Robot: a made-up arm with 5 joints. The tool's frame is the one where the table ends. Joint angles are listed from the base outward.
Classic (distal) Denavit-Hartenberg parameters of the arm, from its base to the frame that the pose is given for. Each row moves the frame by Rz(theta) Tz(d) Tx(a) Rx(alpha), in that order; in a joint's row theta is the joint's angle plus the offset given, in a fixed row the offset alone. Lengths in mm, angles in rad.
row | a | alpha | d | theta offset
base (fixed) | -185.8 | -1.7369 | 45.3 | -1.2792
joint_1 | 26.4 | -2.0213 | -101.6 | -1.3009
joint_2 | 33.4 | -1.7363 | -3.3 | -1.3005
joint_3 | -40 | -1.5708 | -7.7 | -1.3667
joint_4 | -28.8 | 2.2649 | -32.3 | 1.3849
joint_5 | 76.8 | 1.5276 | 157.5 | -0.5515
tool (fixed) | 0 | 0 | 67.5 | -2.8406
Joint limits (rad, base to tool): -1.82..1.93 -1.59..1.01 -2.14..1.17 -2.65..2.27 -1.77..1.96
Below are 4 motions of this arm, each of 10 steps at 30 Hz.
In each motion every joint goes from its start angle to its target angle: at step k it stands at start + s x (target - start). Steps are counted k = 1, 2, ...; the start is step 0. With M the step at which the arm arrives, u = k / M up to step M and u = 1 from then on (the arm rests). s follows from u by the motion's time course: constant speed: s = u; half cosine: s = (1 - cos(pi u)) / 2; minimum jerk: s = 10 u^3 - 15 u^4 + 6 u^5.
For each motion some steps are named. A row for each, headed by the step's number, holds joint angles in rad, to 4 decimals.
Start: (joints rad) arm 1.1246 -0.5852 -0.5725 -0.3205 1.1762
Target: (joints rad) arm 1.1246 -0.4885 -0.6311 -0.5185 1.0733
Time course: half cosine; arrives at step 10
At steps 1, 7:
1: 1.1246 -0.5828 -0.5739 -0.3253 1.1737
7: 1.1246 -0.5084 -0.6190 -0.4777 1.0945

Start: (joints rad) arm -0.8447 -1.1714 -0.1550 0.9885 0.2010
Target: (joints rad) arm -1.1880 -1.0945 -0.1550 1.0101 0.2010
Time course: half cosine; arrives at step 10
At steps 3, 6, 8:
3: -0.9155 -1.1556 -0.1550 0.9930 0.2010
6: -1.0694 -1.1211 -0.1550 1.0026 0.2010
8: -1.1552 -1.1018 -0.1550 1.0080 0.2010

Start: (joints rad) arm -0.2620 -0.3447 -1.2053 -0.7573 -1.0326
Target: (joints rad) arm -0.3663 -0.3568 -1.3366 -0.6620 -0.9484
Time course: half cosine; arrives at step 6
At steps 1, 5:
1: -0.2690 -0.3455 -1.2141 -0.7509 -1.0270
5: -0.3593 -0.3560 -1.3278 -0.6684 -0.9540

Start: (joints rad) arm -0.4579 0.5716 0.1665 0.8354 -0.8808
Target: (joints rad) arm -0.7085 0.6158 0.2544 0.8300 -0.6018
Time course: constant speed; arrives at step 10
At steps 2, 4, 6, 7, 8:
2: -0.5080 0.5804 0.1841 0.8343 -0.8250
4: -0.5581 0.5893 0.2017 0.8332 -0.7692
6: -0.6083 0.5981 0.2192 0.8322 -0.7134
7: -0.6333 0.6025 0.2280 0.8316 -0.6855
8: -0.6584 0.6070 0.2368 0.8311 -0.6576

